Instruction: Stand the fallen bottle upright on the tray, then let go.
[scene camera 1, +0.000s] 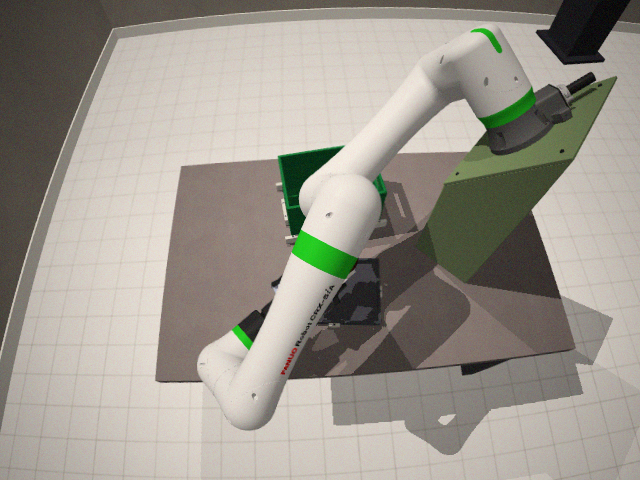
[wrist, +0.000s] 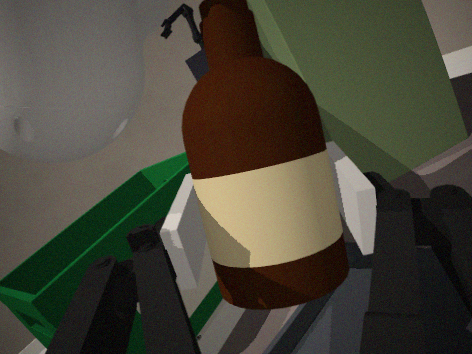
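Seen in the pictures: gripper, between the fingertips: (wrist: 263, 181); arm's base, origin of its link: (scene camera 1: 522, 135).
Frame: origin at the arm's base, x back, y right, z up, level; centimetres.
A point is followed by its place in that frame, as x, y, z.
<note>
The brown bottle (wrist: 260, 120) {-44.7, -11.8, -22.4} with a cream label fills the middle of the wrist view, its neck toward the top and its base toward the bottom. My gripper (wrist: 263, 181) {-41.7, -8.0, -26.5} is shut on it, with one pale pad on each side of the label. The dark tray (scene camera 1: 369, 304) {-35.0, -15.8, -43.9} (wrist: 345, 305) {-36.0, -4.9, -43.9} lies on the table, partly behind the arm in the scene view; in the wrist view part of it shows below and right of the bottle's base. The arm hides most of the gripper and bottle in the scene view. I cannot tell whether the base touches the tray.
A green open bin (scene camera 1: 290, 178) {-48.7, 27.2, -37.8} (wrist: 100, 235) {-36.6, 26.8, -30.7} stands on the table (scene camera 1: 217, 222) {-74.1, 20.9, -44.4} behind the tray, partly hidden by the arm. The green pedestal (scene camera 1: 480, 222) {-9.5, -10.9, -16.1} (wrist: 380, 75) {-10.7, -9.2, -30.1} carries the arm at the right. A dark post (scene camera 1: 581, 31) stands on the floor at the back right.
</note>
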